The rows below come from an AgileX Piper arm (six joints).
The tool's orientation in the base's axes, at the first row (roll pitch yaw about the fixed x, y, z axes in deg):
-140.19, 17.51, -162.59
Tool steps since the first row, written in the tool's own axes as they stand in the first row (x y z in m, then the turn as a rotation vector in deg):
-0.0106, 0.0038, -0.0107, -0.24, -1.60, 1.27
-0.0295, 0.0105, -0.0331, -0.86, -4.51, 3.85
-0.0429, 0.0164, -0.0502, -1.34, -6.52, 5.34
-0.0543, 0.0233, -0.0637, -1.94, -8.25, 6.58
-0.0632, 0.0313, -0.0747, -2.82, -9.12, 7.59
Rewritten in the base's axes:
0.0051, 0.0118, 0.0087, 0.82, -1.88, 0.12
0.0127, 0.0347, 0.0267, 2.58, -5.41, 0.19
0.0176, 0.0524, 0.0397, 3.72, -7.67, 0.47
0.0221, 0.0684, 0.0488, 4.86, -9.53, 0.80
0.0253, 0.0832, 0.0546, 6.11, -10.52, 0.86

